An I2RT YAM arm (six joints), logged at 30 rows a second.
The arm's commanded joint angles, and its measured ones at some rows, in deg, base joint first. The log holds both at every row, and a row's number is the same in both.
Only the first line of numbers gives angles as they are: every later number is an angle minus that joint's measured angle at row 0.
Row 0, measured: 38.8, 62.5, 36.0, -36.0, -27.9, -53.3
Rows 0 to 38, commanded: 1.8, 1.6, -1.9, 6.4, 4.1, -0.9; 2.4, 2.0, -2.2, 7.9, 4.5, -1.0; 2.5, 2.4, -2.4, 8.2, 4.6, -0.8; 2.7, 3.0, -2.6, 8.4, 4.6, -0.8; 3.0, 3.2, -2.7, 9.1, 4.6, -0.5; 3.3, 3.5, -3.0, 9.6, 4.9, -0.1; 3.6, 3.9, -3.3, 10.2, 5.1, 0.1; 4.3, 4.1, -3.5, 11.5, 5.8, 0.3; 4.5, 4.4, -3.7, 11.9, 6.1, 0.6; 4.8, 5.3, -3.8, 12.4, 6.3, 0.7; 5.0, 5.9, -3.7, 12.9, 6.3, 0.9; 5.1, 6.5, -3.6, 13.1, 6.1, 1.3; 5.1, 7.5, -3.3, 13.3, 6.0, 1.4; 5.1, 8.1, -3.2, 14.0, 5.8, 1.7; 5.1, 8.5, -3.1, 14.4, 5.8, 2.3; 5.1, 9.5, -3.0, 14.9, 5.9, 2.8; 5.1, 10.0, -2.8, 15.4, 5.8, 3.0; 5.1, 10.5, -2.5, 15.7, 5.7, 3.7; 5.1, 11.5, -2.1, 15.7, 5.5, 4.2; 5.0, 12.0, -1.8, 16.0, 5.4, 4.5; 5.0, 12.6, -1.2, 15.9, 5.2, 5.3; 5.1, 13.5, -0.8, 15.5, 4.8, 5.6; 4.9, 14.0, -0.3, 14.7, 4.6, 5.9; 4.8, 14.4, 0.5, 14.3, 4.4, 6.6; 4.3, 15.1, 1.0, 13.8, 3.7, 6.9; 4.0, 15.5, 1.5, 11.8, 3.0, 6.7; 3.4, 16.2, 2.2, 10.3, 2.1, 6.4; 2.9, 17.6, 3.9, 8.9, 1.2, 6.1; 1.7, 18.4, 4.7, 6.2, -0.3, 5.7; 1.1, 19.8, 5.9, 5.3, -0.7, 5.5; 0.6, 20.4, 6.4, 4.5, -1.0, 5.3; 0.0, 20.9, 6.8, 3.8, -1.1, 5.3; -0.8, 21.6, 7.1, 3.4, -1.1, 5.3; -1.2, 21.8, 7.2, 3.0, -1.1, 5.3; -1.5, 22.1, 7.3, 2.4, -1.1, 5.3; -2.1, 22.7, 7.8, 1.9, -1.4, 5.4; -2.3, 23.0, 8.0, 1.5, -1.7, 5.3; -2.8, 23.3, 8.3, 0.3, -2.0, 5.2; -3.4, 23.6, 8.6, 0.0, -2.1, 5.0
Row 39, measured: -2.3, 22.2, 7.4, 5.6, -0.1, 5.2
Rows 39 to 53, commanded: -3.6, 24.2, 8.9, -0.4, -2.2, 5.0; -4.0, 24.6, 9.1, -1.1, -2.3, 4.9; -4.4, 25.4, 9.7, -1.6, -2.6, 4.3; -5.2, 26.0, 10.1, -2.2, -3.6, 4.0; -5.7, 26.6, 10.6, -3.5, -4.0, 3.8; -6.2, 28.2, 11.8, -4.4, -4.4, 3.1; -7.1, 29.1, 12.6, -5.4, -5.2, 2.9; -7.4, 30.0, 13.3, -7.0, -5.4, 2.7; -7.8, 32.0, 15.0, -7.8, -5.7, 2.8; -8.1, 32.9, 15.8, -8.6, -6.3, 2.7; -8.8, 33.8, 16.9, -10.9, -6.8, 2.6; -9.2, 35.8, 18.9, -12.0, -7.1, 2.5; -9.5, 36.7, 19.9, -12.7, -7.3, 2.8; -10.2, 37.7, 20.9, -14.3, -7.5, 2.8; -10.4, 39.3, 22.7, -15.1, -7.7, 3.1
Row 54, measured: -9.1, 35.7, 19.6, -8.9, -8.7, 3.9
